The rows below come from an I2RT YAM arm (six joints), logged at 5 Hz.
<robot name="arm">
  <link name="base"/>
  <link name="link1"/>
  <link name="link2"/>
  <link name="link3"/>
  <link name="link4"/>
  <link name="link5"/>
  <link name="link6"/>
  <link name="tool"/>
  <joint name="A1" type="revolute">
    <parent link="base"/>
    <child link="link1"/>
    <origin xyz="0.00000 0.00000 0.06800" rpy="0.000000 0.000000 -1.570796"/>
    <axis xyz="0 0 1"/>
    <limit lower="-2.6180" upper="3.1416"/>
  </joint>
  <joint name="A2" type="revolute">
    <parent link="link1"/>
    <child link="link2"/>
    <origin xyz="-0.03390 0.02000 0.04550" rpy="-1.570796 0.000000 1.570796"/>
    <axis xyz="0 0 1"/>
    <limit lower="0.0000" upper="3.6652"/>
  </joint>
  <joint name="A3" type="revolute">
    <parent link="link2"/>
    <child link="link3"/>
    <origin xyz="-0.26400 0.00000 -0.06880" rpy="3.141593 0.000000 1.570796"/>
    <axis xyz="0 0 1"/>
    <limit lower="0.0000" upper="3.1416"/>
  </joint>
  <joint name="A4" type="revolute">
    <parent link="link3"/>
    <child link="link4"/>
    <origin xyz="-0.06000 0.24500 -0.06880" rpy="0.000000 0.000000 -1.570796"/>
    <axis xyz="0 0 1"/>
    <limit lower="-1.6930" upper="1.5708"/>
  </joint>
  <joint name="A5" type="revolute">
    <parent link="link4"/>
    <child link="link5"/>
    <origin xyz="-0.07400 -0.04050 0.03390" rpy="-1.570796 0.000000 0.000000"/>
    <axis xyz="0 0 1"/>
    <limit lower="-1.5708" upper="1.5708"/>
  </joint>
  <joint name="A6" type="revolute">
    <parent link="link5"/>
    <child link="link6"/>
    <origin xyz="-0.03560 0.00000 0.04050" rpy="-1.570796 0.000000 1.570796"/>
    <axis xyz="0 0 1"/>
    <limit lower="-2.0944" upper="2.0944"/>
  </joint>
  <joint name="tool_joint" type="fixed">
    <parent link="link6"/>
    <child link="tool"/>
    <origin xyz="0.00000 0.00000 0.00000" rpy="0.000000 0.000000 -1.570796"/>
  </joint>
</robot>
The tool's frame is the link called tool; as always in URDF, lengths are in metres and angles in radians.
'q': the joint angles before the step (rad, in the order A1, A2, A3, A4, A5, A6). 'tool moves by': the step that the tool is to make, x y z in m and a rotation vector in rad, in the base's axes. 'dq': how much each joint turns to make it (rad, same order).
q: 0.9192 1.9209 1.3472 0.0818 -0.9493 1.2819
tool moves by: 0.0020 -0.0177 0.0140 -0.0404 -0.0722 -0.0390
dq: -0.0267 -0.0640 0.0001 -0.1366 0.0519 -0.1068
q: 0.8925 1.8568 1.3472 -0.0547 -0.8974 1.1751
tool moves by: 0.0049 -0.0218 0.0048 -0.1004 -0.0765 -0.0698
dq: -0.0375 -0.0508 -0.0003 -0.1704 0.0983 -0.1224
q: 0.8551 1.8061 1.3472 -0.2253 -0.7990 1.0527
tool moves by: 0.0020 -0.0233 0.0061 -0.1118 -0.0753 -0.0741
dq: -0.0354 -0.0570 -0.0078 -0.1471 0.1164 -0.0965
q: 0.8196 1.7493 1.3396 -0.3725 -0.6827 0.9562
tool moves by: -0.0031 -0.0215 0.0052 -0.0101 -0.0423 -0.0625
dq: -0.0298 -0.0792 -0.0725 0.0122 0.0496 -0.0051
